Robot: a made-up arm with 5 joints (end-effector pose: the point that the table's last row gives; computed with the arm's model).
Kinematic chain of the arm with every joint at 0, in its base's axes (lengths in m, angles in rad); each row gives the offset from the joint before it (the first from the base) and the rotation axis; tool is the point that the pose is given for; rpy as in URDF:
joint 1: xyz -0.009 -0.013 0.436 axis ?
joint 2: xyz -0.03 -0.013 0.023 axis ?
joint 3: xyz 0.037 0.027 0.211 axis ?
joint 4: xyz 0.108 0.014 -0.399 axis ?
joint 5: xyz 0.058 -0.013 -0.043 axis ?
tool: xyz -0.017 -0.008 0.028 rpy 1.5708 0 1.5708
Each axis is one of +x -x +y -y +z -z.
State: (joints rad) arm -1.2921 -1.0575 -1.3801 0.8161 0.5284
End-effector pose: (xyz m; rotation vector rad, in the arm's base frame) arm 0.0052 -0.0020 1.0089 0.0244 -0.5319 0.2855
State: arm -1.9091 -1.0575 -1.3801 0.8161 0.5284
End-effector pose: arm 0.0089 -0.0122 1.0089 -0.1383 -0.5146 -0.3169
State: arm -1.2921 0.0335 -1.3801 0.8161 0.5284
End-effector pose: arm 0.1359 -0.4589 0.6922 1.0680 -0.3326 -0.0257
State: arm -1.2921 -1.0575 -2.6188 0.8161 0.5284
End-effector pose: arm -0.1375 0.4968 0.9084 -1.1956 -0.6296 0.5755
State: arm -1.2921 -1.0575 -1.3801 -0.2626 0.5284
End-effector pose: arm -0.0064 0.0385 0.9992 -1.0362 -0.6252 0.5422
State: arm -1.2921 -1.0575 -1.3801 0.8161 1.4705
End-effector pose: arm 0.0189 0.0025 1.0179 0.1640 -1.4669 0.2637
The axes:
joint 1: +z
joint 2: +y
joint 3: +y
joint 4: +y
joint 5: -z

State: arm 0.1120 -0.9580 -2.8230 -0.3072 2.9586
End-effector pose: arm -0.5695 -0.0499 0.8157 -0.3805 0.6012 -1.4603
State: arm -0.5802 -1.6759 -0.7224 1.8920 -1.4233
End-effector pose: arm -0.0027 -0.0207 0.8581 0.1774 1.7015 1.5106
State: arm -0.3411 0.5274 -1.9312 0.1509 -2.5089
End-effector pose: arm 0.5204 -0.1888 0.7308 -1.4283 2.2660 0.8553
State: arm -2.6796 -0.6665 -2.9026 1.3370 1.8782
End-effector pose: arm 0.3796 0.1429 1.0191 -1.3026 -1.2639 -0.1643
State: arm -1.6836 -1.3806 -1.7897 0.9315 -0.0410
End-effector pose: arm 0.0382 0.3474 0.9727 -0.6650 0.0771 -0.1223
